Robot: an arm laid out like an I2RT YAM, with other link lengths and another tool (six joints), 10 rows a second.
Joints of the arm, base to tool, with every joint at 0 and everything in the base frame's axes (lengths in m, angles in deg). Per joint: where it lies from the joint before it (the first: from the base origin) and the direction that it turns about. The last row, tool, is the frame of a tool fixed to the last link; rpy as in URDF.
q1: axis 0 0 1 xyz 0 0 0.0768
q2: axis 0 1 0 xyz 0.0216 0.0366 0.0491
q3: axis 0 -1 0 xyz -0.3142 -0.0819 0
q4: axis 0 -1 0 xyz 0.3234 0.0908 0.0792
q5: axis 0 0 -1 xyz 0.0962 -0.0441 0.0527
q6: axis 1 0 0 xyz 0.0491 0 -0.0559
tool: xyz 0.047 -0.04 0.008 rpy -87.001 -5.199 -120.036
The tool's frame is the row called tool.
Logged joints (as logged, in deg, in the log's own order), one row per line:
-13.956, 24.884, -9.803, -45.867, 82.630, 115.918
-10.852, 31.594, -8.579, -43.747, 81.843, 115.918
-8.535, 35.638, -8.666, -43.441, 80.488, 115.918
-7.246, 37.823, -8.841, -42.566, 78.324, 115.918
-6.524, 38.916, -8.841, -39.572, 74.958, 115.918
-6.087, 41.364, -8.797, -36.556, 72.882, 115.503
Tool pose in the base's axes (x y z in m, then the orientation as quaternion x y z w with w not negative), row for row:
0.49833, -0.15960, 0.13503, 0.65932, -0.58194, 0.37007, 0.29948
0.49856, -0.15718, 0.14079, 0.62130, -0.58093, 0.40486, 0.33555
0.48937, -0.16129, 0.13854, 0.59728, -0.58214, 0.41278, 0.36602
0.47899, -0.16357, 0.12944, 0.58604, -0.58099, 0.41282, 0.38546
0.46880, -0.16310, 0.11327, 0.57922, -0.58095, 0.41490, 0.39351
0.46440, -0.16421, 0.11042, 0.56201, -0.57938, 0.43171, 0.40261
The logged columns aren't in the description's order. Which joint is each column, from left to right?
Columns, left to right: q6, q5, q1, q4, q3, q2.
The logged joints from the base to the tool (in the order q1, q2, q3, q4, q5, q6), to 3 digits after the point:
-9.803, 115.918, 82.630, -45.867, 24.884, -13.956
-8.579, 115.918, 81.843, -43.747, 31.594, -10.852
-8.666, 115.918, 80.488, -43.441, 35.638, -8.535
-8.841, 115.918, 78.324, -42.566, 37.823, -7.246
-8.841, 115.918, 74.958, -39.572, 38.916, -6.524
-8.797, 115.503, 72.882, -36.556, 41.364, -6.087

